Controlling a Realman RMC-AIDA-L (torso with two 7-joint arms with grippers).
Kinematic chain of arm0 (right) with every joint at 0, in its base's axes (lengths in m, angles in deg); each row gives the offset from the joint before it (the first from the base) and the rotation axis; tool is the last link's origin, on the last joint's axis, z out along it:
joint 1: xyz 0 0 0.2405 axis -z
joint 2: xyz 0 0 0 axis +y
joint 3: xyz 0 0 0.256 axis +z
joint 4: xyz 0 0 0 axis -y
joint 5: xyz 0 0 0.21 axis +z
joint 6: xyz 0 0 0 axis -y
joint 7: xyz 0 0 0.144 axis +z
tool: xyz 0 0 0
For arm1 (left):
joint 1: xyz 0 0 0.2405 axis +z
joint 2: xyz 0 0 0 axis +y
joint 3: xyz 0 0 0.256 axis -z
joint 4: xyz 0 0 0 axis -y
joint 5: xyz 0 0 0.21 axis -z
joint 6: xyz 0 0 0 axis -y
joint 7: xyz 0 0 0.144 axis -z
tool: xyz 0 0 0
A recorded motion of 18 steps. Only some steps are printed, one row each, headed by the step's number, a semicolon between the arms.
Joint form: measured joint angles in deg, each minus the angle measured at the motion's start. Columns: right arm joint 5, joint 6, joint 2, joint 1, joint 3, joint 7, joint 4; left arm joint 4, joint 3, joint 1, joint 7, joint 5, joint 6, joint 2.
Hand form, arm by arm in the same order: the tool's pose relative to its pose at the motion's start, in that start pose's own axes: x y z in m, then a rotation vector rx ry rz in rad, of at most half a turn. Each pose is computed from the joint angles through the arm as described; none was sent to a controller.
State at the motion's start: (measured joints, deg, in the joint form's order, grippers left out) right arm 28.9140 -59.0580 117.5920 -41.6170 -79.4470 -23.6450 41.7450; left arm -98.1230 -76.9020 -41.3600 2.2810 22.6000 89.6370 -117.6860
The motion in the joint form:
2: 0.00 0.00 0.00 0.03 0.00 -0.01 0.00; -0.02 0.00 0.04 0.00 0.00 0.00 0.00
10: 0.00 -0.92 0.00 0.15 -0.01 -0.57 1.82; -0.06 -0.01 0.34 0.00 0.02 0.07 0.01
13: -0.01 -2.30 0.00 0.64 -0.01 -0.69 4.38; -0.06 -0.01 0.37 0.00 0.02 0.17 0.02
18: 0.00 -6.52 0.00 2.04 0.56 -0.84 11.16; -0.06 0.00 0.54 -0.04 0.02 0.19 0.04
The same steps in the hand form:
2: 0.0002 -0.0001 0.0001 0.0000 0.0003 0.0002; -0.0002 -0.0001 0.0000 0.0002 -0.0001 -0.0004
10: -0.0048 0.0018 -0.0047 -0.0024 -0.0123 -0.0212; -0.0018 -0.0013 0.0003 0.0015 -0.0040 -0.0037
13: -0.0091 0.0035 -0.0109 -0.0061 -0.0252 -0.0353; -0.0022 -0.0015 0.0003 0.0019 -0.0060 -0.0041
18: -0.0175 0.0074 -0.0285 -0.0191 -0.0533 -0.0604; -0.0031 -0.0024 0.0005 0.0032 -0.0081 -0.0056

